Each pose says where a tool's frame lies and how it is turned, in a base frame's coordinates. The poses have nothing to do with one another.
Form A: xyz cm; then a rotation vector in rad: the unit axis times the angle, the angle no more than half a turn.
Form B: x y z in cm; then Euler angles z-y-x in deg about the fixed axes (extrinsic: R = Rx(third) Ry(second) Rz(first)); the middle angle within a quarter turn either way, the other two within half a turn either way. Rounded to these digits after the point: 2 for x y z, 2 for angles.
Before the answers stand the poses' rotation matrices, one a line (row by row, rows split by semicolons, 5 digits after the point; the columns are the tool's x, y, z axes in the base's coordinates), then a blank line. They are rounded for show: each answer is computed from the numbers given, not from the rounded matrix.
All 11 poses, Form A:
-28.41 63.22 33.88 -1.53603 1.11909 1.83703
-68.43 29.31 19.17 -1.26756 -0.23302 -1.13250
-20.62 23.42 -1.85 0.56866 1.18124 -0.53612
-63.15 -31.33 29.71 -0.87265 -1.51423 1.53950
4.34 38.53 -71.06 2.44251 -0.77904 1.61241
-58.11 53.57 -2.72 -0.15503 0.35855 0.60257
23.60 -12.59 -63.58 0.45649 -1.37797 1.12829
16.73 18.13 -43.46 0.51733 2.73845 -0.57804
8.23 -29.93 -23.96 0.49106 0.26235 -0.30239
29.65 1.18 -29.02 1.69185 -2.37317 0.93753
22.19 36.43 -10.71 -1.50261 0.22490 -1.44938
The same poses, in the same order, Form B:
-0.24401 -0.79438 -0.55625; -0.12992 -0.54164 0.83051; -0.96103 0.27492 0.02896
0.48027 0.76800 0.42369; -0.53834 -0.12327 0.83366; 0.69248 -0.62847 0.35424
0.29021 0.65735 0.69547; -0.09067 0.74236 -0.66384; -0.95266 0.12959 0.27504
-0.45073 -0.06880 -0.89000; 0.89102 0.02571 -0.45323; 0.05406 -0.99730 0.04972
0.30302 -0.47358 0.82698; -0.35356 -0.86172 -0.36392; 0.88497 -0.18211 -0.42856
0.76456 -0.57872 0.28378; 0.52548 0.81461 0.24551; -0.37325 -0.03858 0.92693
-0.18660 -0.82715 -0.53010; 0.35650 0.44579 -0.82108; 0.91547 -0.34219 0.21169
-0.89205 0.40131 0.20786; 0.28306 0.85465 -0.43526; -0.35232 -0.32943 -0.87598
0.92251 0.34485 0.17335; -0.22027 0.83920 -0.49722; -0.31694 0.42050 0.85013
-0.38703 -0.87981 0.27594; -0.83086 0.20298 -0.51815; 0.39986 -0.42981 -0.80955
0.26585 0.48058 0.83568; -0.71123 -0.48740 0.50655; 0.65075 -0.72903 0.21222

-28.41 63.22 33.88 107.08 -33.80 -88.00
-68.43 29.31 19.17 -57.98 25.07 -66.98
-20.62 23.42 -1.85 -66.18 44.06 67.49
-63.15 -31.33 29.71 171.32 -62.87 83.74
4.34 38.53 -71.06 57.39 55.79 139.66
-58.11 53.57 -2.72 37.12 16.49 -14.83
23.60 -12.59 -63.58 102.71 -32.01 75.54
16.73 18.13 -43.46 -155.78 12.00 153.58
8.23 -29.93 -23.96 -20.50 9.98 30.32
29.65 1.18 -29.02 113.74 16.02 147.38
22.19 36.43 -10.71 -61.05 56.69 -67.27

